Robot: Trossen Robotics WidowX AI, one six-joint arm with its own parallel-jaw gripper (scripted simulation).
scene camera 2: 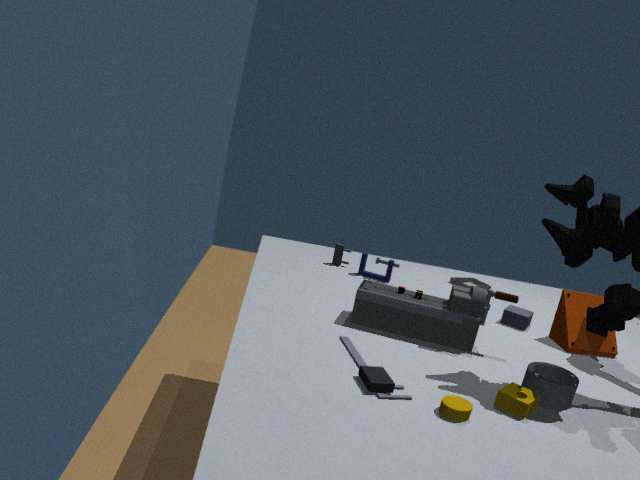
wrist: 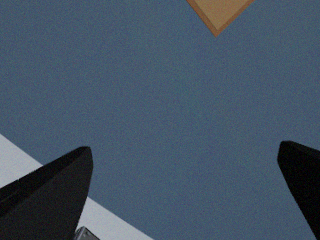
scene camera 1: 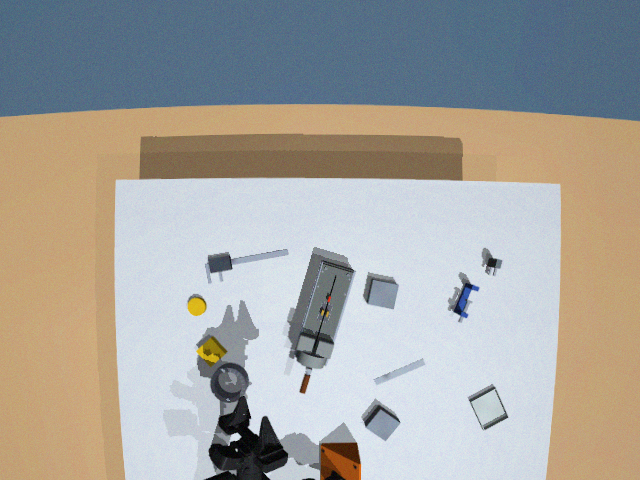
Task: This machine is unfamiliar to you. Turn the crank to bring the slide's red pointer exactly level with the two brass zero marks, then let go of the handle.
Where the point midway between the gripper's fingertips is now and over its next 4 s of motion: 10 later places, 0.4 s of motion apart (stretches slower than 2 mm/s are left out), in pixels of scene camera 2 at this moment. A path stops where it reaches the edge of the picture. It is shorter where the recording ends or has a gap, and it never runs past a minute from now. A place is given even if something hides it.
My gripper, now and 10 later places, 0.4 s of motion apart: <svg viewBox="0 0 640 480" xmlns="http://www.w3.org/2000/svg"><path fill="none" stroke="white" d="M544 202L521 210L490 222L466 232L451 241L443 251L438 272L438 272L443 253L458 245L484 250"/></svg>
